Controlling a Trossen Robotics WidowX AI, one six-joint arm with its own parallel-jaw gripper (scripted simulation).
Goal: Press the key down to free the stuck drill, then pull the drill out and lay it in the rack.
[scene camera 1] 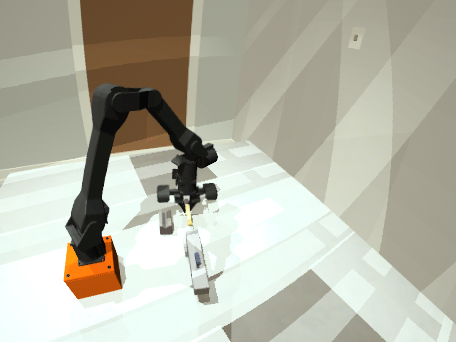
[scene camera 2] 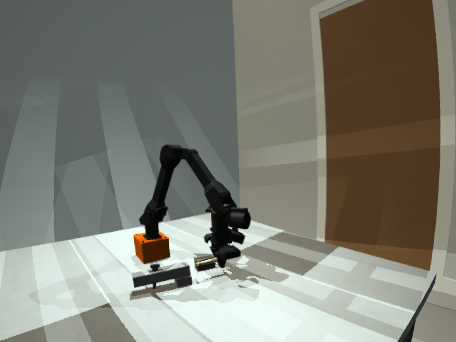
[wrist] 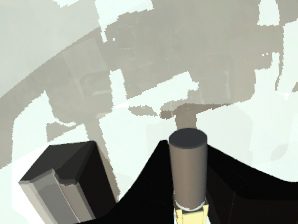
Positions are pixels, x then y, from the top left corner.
Scene:
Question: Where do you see a housing block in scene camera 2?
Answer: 180,272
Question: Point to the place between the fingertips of my gripper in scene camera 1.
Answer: At 186,212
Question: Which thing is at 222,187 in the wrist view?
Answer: My gripper.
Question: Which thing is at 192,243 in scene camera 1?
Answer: A housing block.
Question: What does my gripper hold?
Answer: A drill.

